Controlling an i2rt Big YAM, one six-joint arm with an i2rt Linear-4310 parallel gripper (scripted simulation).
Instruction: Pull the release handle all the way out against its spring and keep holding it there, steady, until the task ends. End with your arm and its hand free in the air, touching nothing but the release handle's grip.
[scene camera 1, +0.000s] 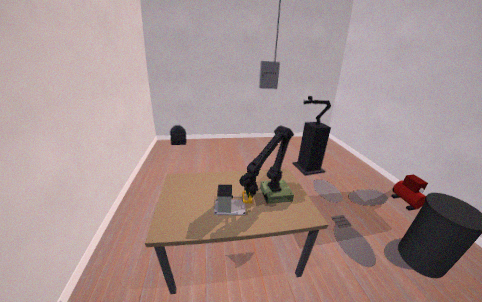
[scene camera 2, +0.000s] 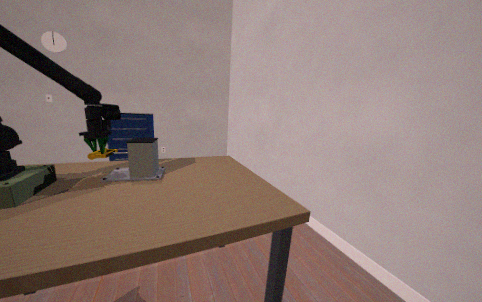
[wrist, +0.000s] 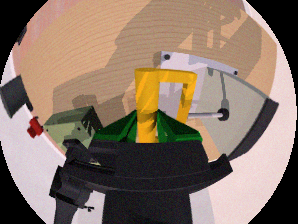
I see my gripper (wrist: 147, 113) and a grey housing block (scene camera 2: 143, 161).
The grey housing block shows as well in the wrist view (wrist: 247, 112).
